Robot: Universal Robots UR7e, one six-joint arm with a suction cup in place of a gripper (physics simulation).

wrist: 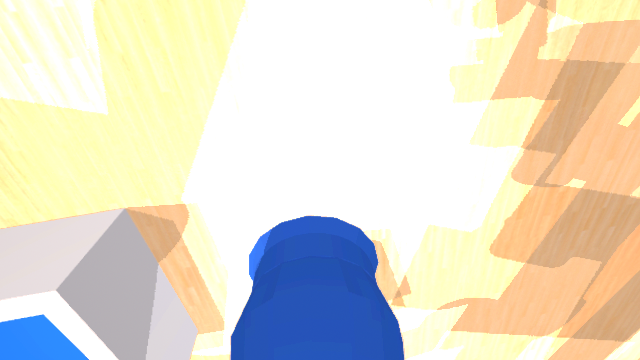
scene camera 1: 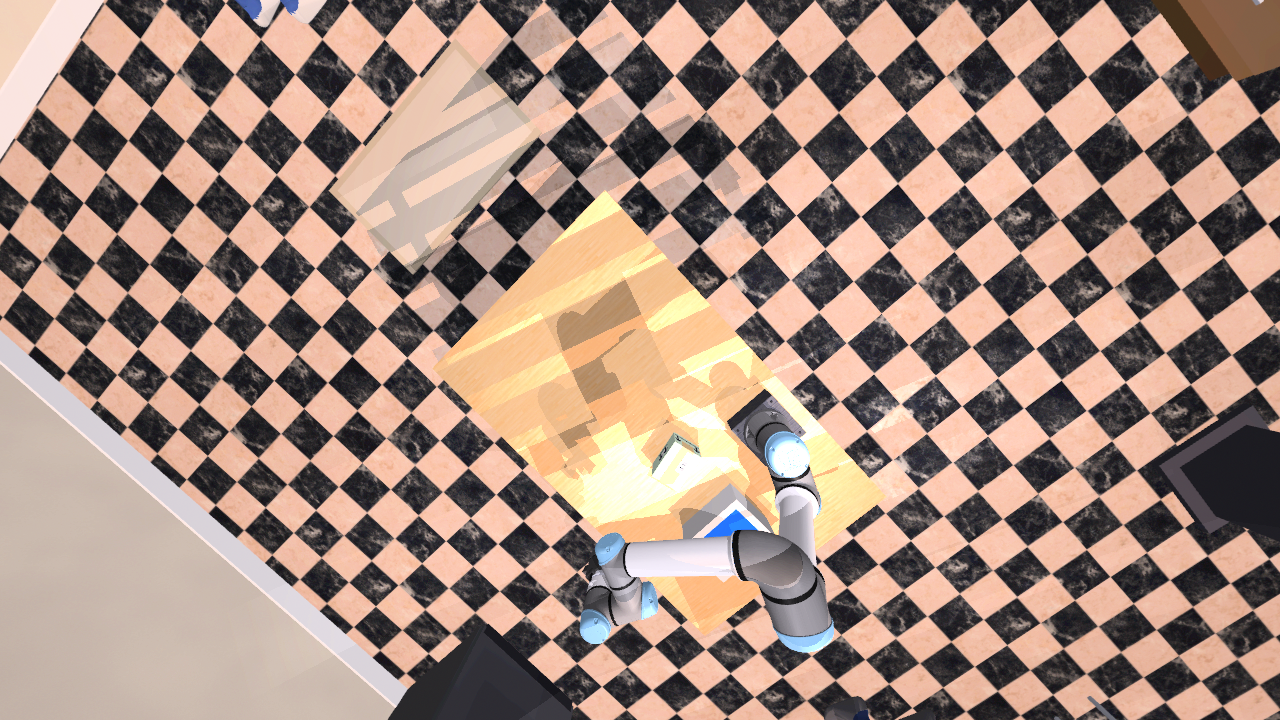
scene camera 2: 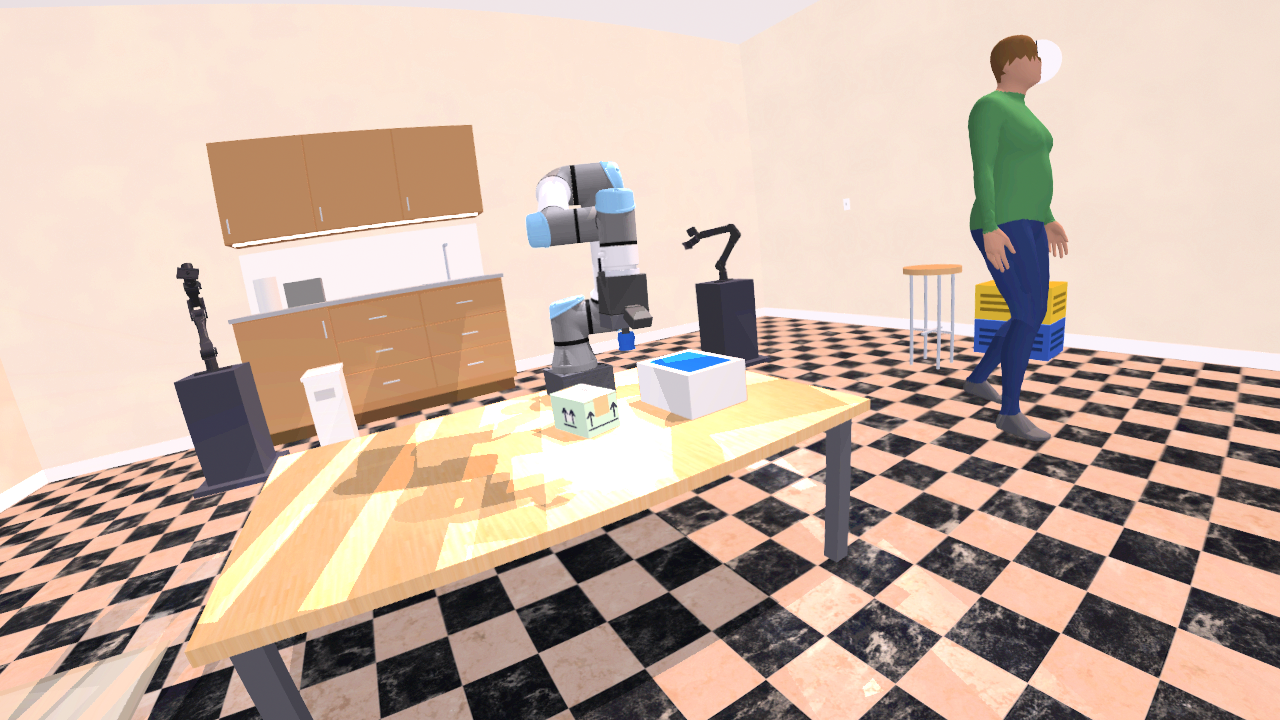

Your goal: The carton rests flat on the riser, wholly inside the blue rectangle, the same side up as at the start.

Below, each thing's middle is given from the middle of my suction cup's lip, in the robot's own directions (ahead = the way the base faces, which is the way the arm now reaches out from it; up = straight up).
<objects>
Right now the carton (scene camera 2: pixel 587 411) is 290 mm behind my suction cup, 220 mm below it and 10 mm to the right of it. Also, from my suction cup: white riser (scene camera 2: pixel 690 383): 310 mm to the left, 260 mm behind, 200 mm below.
</objects>
